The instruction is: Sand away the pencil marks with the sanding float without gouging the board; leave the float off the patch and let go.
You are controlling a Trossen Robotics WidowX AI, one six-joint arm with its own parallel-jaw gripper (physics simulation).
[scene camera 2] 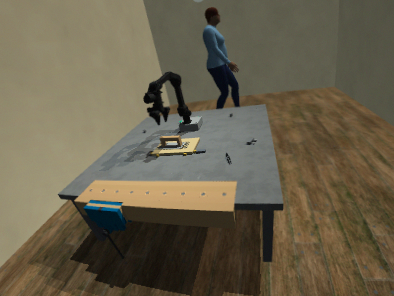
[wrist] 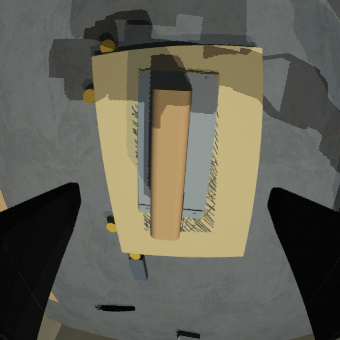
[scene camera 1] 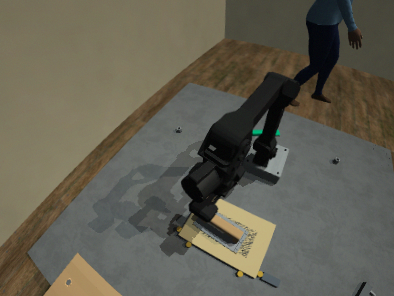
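Pixels of known places: gripper, fingertip midpoint: [scene camera 2: 162, 123] [wrist: 177, 195] [scene camera 1: 216, 203]; arm's base, link origin: [scene camera 2: 187, 122] [scene camera 1: 261, 159].
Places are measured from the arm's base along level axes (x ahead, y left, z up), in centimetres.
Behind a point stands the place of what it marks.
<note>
My gripper [scene camera 1: 204, 211] [scene camera 2: 162, 121] {x 30.3, y -7.9, z 12.6 cm} [wrist: 177, 195] {x 30.3, y -7.9, z 12.6 cm} is open and empty, above the sanding float; its fingers stand wide to either side of the board in the wrist view. The float [scene camera 1: 227, 229] {x 33.6, y -2.1, z 3.3 cm} [scene camera 2: 171, 138] {x 34.3, y -2.8, z 2.6 cm} [wrist: 170, 165] {x 32.0, y -5.6, z 3.3 cm}, a grey plate with a tan wooden handle, lies flat on the pale yellow board [scene camera 1: 264, 232] {x 27.3, y 10.5, z -4.2 cm} [scene camera 2: 192, 145] {x 34.5, y 10.8, z -4.2 cm} [wrist: 240, 150] {x 24.5, y -4.0, z -4.2 cm}. Dark pencil marks [scene camera 1: 248, 244] {x 33.6, y 6.6, z -4.2 cm} [wrist: 212, 192] {x 28.0, y 1.5, z -4.2 cm} show along both long sides of its plate and past its near end in the wrist view, so the float rests over part of the marked patch. What lies under the plate is hidden.
Yellow pegs [scene camera 1: 240, 274] [wrist: 108, 46] and a small grey block [scene camera 1: 270, 279] {x 41.4, y 17.4, z -4.6 cm} [wrist: 138, 268] {x 41.0, y 17.2, z -4.6 cm} stand at the board's edges. The arm's base [scene camera 1: 272, 172] {x 4.3, y 6.0, z 0.0 cm} [scene camera 2: 191, 124] {x 5.0, y 4.5, z -0.4 cm} is behind it. Pliers [scene camera 2: 228, 158] {x 52.8, y 35.4, z -5.0 cm} lie on the table. A wooden beam [scene camera 2: 160, 200] {x 84.9, y 4.9, z -6.1 cm} with a blue clamp [scene camera 2: 106, 216] {x 92.3, y -24.8, z -10.7 cm} is at the front.
</note>
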